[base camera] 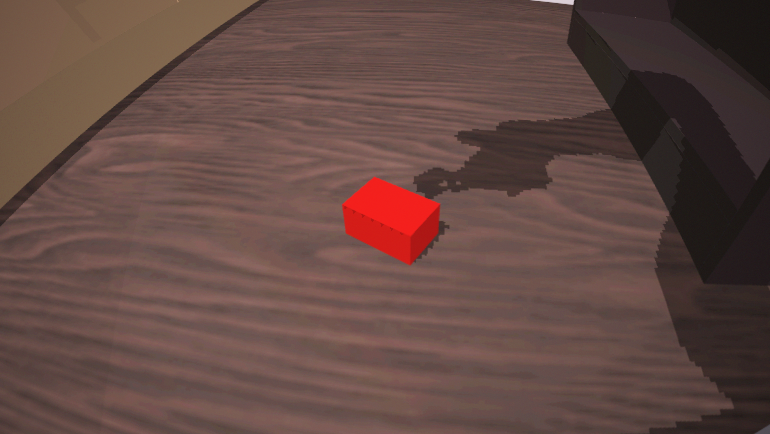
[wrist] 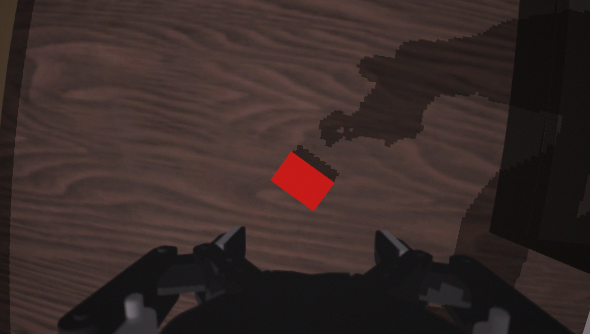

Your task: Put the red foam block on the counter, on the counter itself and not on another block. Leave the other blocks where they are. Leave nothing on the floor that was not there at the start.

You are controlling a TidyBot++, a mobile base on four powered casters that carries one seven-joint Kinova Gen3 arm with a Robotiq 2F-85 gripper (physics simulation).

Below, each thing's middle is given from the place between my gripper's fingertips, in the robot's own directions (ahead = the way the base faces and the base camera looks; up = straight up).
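Labels:
The red foam block [base camera: 400,223] is sitting 10 mm in front of my hand, and it's 270 mm lower than my hand.

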